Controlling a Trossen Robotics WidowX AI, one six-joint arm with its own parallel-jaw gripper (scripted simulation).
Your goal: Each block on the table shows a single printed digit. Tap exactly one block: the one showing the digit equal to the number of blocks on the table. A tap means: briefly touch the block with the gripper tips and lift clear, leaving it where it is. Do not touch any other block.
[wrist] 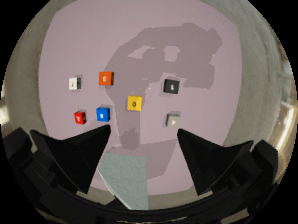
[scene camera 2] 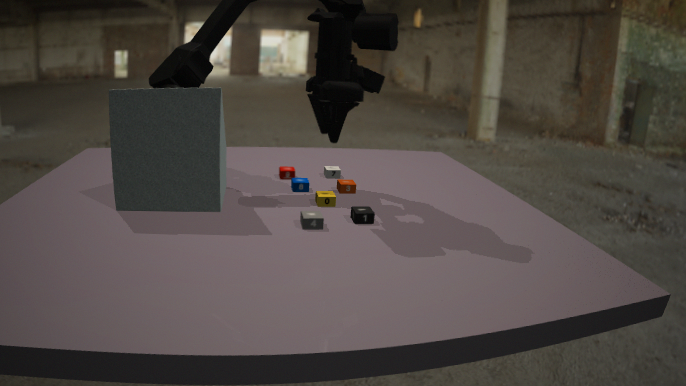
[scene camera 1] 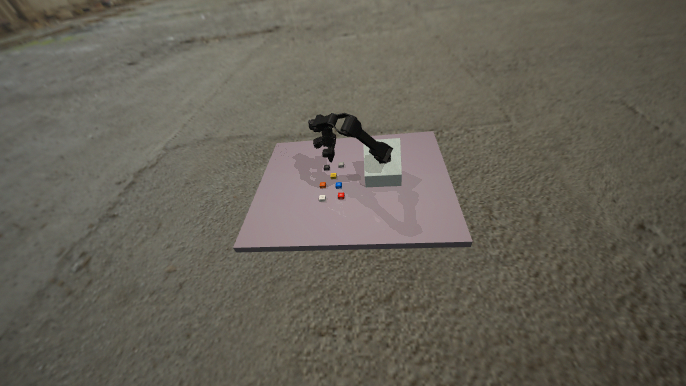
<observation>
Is my gripper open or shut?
Open.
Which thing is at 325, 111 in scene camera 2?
My gripper.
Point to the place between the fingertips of my gripper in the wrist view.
144, 130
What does my gripper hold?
Nothing.
</observation>
